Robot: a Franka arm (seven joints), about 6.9 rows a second.
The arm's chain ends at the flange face. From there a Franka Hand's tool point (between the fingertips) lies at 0.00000 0.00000 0.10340 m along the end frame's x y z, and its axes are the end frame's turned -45 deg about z.
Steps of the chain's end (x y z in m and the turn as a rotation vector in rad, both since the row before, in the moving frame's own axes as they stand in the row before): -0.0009, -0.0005, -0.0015, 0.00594, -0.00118, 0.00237; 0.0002, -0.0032, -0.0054, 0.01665, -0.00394, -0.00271; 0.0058, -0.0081, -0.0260, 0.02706, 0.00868, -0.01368; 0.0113, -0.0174, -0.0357, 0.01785, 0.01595, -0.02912; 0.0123, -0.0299, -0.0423, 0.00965, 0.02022, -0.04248
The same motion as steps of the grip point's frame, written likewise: 0.0001, -0.0015, -0.0015, 0.00503, 0.00337, 0.00237; 0.0033, -0.0036, -0.0054, 0.01456, 0.00899, -0.00271; 0.0124, -0.0030, -0.0260, 0.01300, 0.02527, -0.01368; 0.0228, -0.0045, -0.0357, 0.00134, 0.02390, -0.02912; 0.0320, -0.0117, -0.0423, -0.00747, 0.02112, -0.04248
